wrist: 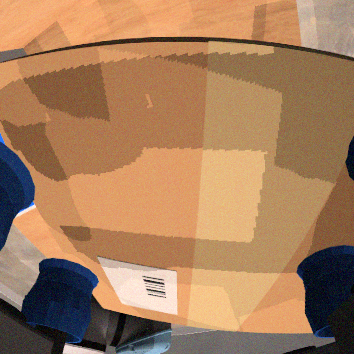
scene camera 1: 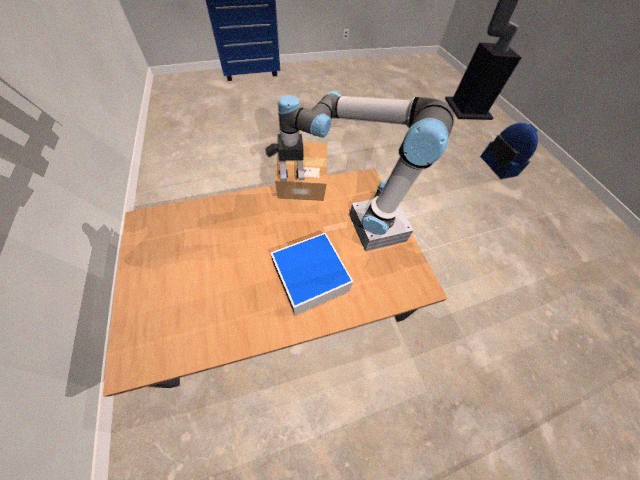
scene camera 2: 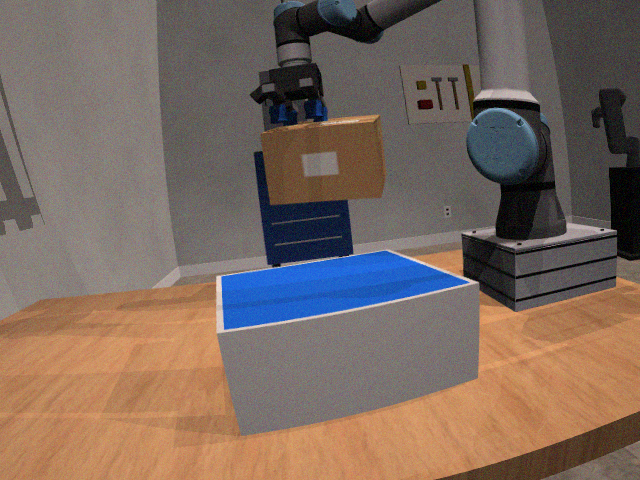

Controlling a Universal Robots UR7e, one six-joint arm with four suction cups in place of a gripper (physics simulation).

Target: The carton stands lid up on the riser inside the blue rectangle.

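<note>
The brown carton [scene camera 1: 316,191] [scene camera 2: 359,160] [wrist: 150,195] hangs in the air near the table's far edge, beyond the riser, and looks about level. A white label shows on its side face in both scene views, and a barcode label on its upper face in the wrist view. My gripper [scene camera 1: 292,174] [scene camera 2: 301,114] has its blue cups on the carton's upper face, towards the left in the scene views, and holds it. The grey riser [scene camera 1: 326,298] [scene camera 2: 351,361] stands on the table. The blue rectangle [scene camera 1: 310,268] [scene camera 2: 330,291] covers its top, with nothing on it.
The arm's base block [scene camera 1: 387,238] [scene camera 2: 566,268] stands on the wooden table [scene camera 1: 196,289] [scene camera 2: 113,361], right of the riser. A blue drawer cabinet [scene camera 1: 245,36] [scene camera 2: 310,232] stands by the back wall. A black pedestal [scene camera 1: 485,77] stands on the floor at the back right.
</note>
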